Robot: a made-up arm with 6 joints. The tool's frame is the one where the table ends. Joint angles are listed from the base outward.
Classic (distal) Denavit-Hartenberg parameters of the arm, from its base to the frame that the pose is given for. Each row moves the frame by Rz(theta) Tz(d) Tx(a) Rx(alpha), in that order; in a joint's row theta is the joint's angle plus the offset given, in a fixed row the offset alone. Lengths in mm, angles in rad.
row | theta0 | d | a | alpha
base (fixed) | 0.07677 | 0 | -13.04 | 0
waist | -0.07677 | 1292 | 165 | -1.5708
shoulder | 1.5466 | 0 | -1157.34 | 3.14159
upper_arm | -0.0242 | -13 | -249 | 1.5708
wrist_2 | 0 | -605 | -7 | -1.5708
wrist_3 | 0 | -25 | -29 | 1.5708
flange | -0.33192 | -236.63 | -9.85 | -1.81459
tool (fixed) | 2.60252 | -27.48 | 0 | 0
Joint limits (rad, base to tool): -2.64..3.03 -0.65..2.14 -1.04..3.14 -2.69..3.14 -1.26..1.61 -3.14..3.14
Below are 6 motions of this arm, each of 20 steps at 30 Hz.
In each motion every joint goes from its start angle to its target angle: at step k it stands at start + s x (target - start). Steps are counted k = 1, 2, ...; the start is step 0. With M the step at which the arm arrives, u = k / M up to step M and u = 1 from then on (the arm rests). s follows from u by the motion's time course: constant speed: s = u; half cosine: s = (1 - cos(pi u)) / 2; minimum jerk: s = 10 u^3 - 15 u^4 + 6 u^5.
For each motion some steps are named. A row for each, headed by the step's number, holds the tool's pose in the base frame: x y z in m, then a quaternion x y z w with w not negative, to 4 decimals.
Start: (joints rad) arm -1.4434 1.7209 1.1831 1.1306 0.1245 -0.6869
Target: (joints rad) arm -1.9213 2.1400 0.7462 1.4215 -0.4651 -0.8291
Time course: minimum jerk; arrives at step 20
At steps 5, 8, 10, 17, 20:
5: 0.2492 -2.1140 0.8145 0.5083 -0.5245 -0.2479 0.6364
8: 0.0071 -2.0366 0.5533 0.5170 -0.4993 -0.3852 0.5788
10: -0.1829 -1.9185 0.3491 0.5200 -0.4677 -0.4900 0.5203
17: -0.5454 -1.4455 -0.0745 0.5214 -0.3483 -0.6970 0.3478
20: -0.5588 -1.4141 -0.0932 0.5216 -0.3403 -0.7057 0.3379

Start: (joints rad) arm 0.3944 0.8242 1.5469 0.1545 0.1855 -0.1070
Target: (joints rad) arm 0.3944 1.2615 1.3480 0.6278 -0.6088 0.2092
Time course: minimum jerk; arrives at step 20
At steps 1, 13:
1: 1.2414 0.5996 2.8952 0.5765 -0.3835 0.7073 0.1423
13: 1.8031 0.7901 2.1545 0.5995 -0.1029 0.4812 0.6312

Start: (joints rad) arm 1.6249 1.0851 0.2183 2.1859 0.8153 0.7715
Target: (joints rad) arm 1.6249 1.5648 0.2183 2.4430 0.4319 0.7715
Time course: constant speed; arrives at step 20
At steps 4, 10, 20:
4: -0.2293 1.7248 1.1903 0.4593 -0.3656 -0.7338 0.3418
10: -0.2025 1.7081 0.9512 0.4948 -0.4031 -0.6899 0.3418
20: -0.1543 1.6083 0.5703 0.5514 -0.4431 -0.6120 0.3537

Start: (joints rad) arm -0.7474 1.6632 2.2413 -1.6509 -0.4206 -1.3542
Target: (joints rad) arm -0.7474 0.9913 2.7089 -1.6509 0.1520 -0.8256
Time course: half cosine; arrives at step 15
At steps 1, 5, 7, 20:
1: 1.3900 -1.2363 1.9073 -0.6073 0.3183 -0.0147 0.7278
5: 1.2160 -1.1208 2.2187 -0.6406 0.2859 -0.1814 0.6892
7: 1.0386 -0.9942 2.4271 -0.6409 0.2495 -0.3140 0.6545
20: 0.4648 -0.5630 2.7246 -0.5287 0.1116 -0.6226 0.5661

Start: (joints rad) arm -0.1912 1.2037 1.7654 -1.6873 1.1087 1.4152
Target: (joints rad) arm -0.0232 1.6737 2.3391 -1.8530 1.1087 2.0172
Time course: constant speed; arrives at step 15
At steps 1, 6, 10, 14, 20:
1: 1.6163 -0.5089 2.3007 0.3870 -0.8603 0.1480 0.2971
6: 1.6833 -0.4202 2.1303 0.4192 -0.8223 0.1372 0.3595
10: 1.7134 -0.3429 1.9890 0.4430 -0.7867 0.1334 0.4087
14: 1.7218 -0.2624 1.8459 0.4643 -0.7468 0.1339 0.4570
20: 1.7204 -0.2422 1.8101 0.4692 -0.7361 0.1347 0.4688

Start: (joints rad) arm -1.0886 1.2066 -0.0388 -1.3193 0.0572 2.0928
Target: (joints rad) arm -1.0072 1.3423 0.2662 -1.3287 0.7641 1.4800
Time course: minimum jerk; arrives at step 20
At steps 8, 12, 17, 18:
8: 0.8385 -1.6317 1.0285 0.6236 -0.2211 -0.3649 0.6551
12: 0.8731 -1.6878 1.0427 0.5056 -0.3397 -0.4158 0.6754
17: 0.9009 -1.7180 1.0643 0.4015 -0.4379 -0.4290 0.6804
18: 0.9026 -1.7193 1.0658 0.3948 -0.4440 -0.4290 0.6804

